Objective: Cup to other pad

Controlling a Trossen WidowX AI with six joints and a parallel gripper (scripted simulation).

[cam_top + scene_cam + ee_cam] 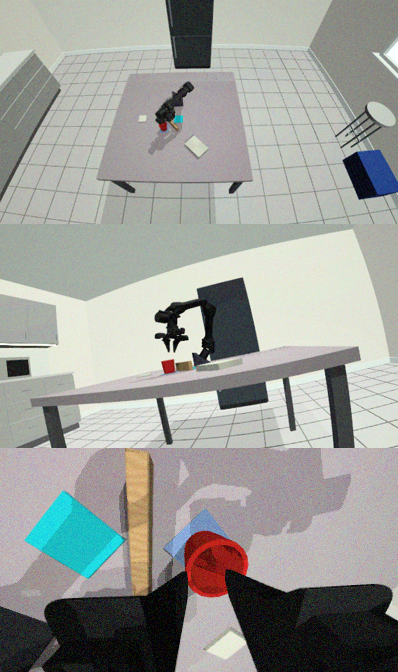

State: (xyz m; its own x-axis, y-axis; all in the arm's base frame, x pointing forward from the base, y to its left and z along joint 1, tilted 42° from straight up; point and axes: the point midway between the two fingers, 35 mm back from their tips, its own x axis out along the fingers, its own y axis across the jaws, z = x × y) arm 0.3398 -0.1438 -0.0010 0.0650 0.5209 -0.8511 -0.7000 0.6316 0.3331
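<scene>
The red cup lies 7 cm below my gripper tip and 3 cm to the right of it. Also, from my gripper tip: cyan pad 12 cm below, 11 cm to the left, 10 cm behind; wooden bar 10 cm below, 5 cm behind, 4 cm to the left; light blue pad 12 cm below, 3 cm to the right.
</scene>
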